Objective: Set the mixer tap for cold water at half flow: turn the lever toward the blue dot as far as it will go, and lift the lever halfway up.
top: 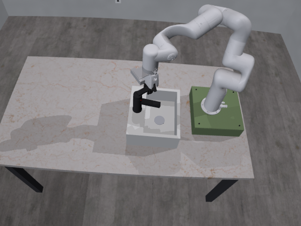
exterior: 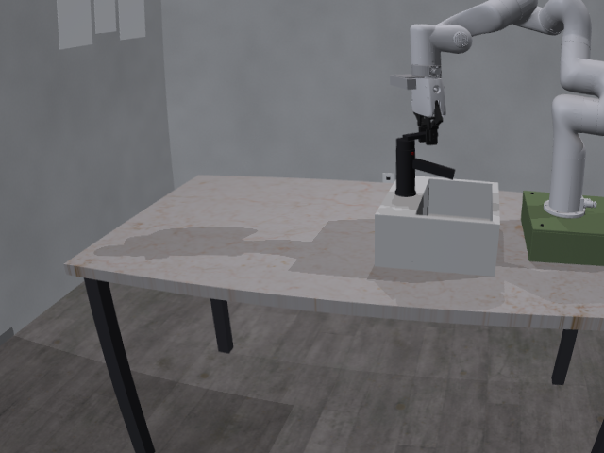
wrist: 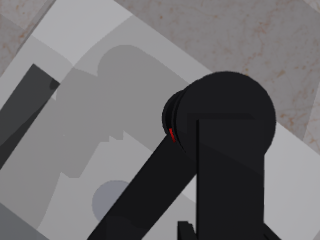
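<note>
My gripper is now 2 cm short of the lever and 1 cm to the right of it. The rest, counted from my hand: white sink 23 cm below, 6 cm behind, 4 cm to the left.
</note>
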